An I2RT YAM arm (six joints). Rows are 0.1 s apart.
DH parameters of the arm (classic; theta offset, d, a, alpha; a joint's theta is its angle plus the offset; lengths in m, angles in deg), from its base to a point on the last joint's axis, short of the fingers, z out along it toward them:
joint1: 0 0.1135 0.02 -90
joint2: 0 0 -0.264 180
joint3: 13.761 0 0.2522 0
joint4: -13.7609 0 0.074 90
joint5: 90 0 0 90
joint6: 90 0.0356 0 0
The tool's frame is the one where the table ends.
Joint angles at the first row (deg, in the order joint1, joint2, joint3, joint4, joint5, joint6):
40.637, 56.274, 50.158, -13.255, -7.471, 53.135
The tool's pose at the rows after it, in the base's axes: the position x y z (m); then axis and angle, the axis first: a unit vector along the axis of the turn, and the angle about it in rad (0 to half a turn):
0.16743, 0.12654, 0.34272, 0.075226, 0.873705, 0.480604, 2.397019
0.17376, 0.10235, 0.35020, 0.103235, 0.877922, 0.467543, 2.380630
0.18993, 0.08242, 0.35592, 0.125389, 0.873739, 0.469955, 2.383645
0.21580, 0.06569, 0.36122, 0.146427, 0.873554, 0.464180, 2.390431
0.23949, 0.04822, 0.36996, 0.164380, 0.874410, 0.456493, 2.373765
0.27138, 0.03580, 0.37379, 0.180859, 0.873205, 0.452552, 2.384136
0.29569, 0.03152, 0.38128, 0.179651, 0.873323, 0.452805, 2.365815
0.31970, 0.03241, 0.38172, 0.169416, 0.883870, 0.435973, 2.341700
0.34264, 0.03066, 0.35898, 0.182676, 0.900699, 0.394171, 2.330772
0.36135, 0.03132, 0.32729, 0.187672, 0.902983, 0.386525, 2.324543
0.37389, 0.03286, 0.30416, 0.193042, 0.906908, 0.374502, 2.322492
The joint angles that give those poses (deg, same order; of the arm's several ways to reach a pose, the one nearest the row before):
35.398, 53.011, 51.938, -18.784, -9.970, 52.249
28.100, 51.911, 53.729, -22.763, -13.717, 50.974
20.069, 53.814, 55.887, -23.628, -20.109, 50.156
13.088, 58.862, 59.744, -24.171, -25.128, 48.811
7.440, 63.772, 64.432, -24.841, -28.163, 47.175
3.721, 70.758, 69.913, -24.829, -30.580, 46.634
2.527, 76.028, 75.063, -24.113, -31.218, 45.929
2.633, 81.187, 79.459, -23.820, -29.794, 43.373
2.549, 85.671, 79.295, -21.852, -25.613, 40.965
2.620, 89.265, 75.598, -14.730, -24.513, 40.860
2.901, 92.262, 73.654, -10.427, -22.974, 40.576

